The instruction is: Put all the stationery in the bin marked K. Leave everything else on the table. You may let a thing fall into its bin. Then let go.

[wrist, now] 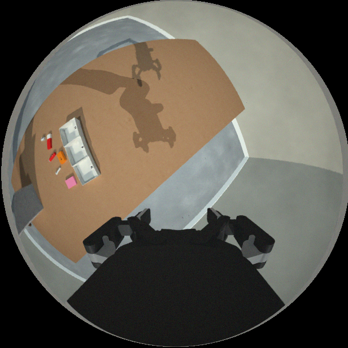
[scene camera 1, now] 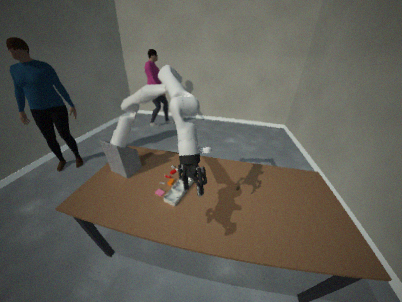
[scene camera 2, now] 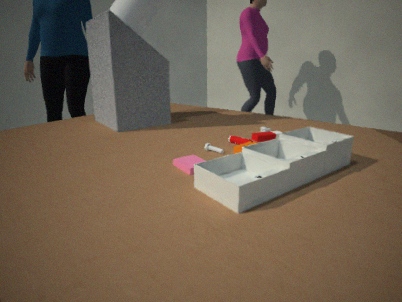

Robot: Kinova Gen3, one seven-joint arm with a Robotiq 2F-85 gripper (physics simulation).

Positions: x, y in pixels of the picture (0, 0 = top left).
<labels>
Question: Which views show my gripper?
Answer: The wrist view and scene camera 1 only.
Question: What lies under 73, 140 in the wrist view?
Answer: A white three-compartment tray.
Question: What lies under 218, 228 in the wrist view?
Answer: My gripper.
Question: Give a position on a white three-compartment tray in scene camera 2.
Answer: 262, 171
</labels>
